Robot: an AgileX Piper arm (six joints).
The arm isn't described. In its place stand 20 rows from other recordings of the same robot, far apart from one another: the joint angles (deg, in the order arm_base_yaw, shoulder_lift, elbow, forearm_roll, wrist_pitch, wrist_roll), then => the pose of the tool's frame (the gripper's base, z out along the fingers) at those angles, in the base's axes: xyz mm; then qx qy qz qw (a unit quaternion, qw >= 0).
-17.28, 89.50, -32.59, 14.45, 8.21, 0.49 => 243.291 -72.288 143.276 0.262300 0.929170 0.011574 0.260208
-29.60, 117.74, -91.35, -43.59, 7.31, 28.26 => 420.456 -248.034 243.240 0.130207 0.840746 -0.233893 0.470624
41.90, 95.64, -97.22, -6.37, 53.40, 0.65 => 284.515 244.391 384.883 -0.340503 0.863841 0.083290 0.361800
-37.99, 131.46, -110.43, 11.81, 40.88, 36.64 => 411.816 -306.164 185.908 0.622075 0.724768 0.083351 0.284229
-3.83, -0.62, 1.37, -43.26, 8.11, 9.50 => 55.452 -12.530 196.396 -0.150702 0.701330 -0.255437 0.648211
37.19, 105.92, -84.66, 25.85, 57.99, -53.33 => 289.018 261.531 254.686 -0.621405 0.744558 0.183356 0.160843
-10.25, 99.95, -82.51, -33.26, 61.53, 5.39 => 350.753 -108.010 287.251 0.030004 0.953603 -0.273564 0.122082
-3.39, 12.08, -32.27, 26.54, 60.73, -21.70 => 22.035 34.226 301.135 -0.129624 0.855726 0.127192 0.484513
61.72, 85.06, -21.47, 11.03, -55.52, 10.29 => 132.634 216.242 199.520 -0.228792 0.691687 0.386268 0.565703
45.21, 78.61, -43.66, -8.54, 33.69, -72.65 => 182.151 172.851 220.259 -0.857937 0.457498 -0.106708 0.207973
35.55, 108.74, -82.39, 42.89, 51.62, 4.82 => 299.192 273.479 237.946 -0.068346 0.935854 0.345122 0.019927
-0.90, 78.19, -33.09, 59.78, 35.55, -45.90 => 226.123 42.172 194.554 0.009047 0.934819 0.267298 0.233631
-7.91, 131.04, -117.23, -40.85, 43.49, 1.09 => 513.067 -112.643 237.021 -0.091932 0.896856 -0.326554 0.283830
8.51, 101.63, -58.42, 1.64, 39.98, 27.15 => 320.188 49.602 164.924 0.170904 0.979852 0.041269 0.094752
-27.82, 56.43, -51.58, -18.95, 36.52, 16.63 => 168.655 -108.881 351.246 0.264580 0.842849 -0.189785 0.428467
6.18, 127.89, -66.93, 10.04, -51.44, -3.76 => 451.000 36.357 118.879 0.022786 0.736388 0.001040 0.676175
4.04, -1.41, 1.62, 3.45, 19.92, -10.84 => 52.352 5.568 173.785 -0.086673 0.789123 -0.010730 0.607994
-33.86, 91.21, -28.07, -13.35, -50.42, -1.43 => 244.984 -144.872 189.916 0.098727 0.750298 -0.180197 0.628360
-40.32, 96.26, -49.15, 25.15, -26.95, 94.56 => 259.434 -243.161 220.958 0.797990 0.099684 0.305554 0.509816
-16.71, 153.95, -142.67, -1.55, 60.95, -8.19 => 533.377 -162.369 122.851 0.068721 0.977836 -0.055132 0.189933
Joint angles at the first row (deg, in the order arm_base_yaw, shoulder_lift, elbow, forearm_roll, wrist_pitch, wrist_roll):
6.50 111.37 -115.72 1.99 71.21 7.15
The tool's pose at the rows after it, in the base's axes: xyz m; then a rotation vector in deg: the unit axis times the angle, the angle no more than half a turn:
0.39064 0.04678 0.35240 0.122 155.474 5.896
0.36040 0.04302 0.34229 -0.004 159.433 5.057
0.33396 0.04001 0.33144 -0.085 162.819 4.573
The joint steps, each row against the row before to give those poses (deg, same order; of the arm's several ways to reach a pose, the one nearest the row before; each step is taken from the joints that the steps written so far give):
0.00 -6.82 10.10 -0.49 0.11 -0.73
0.00 -5.85 9.84 -0.21 -0.01 -0.11
0.00 -4.75 8.14 0.00 0.00 -0.10

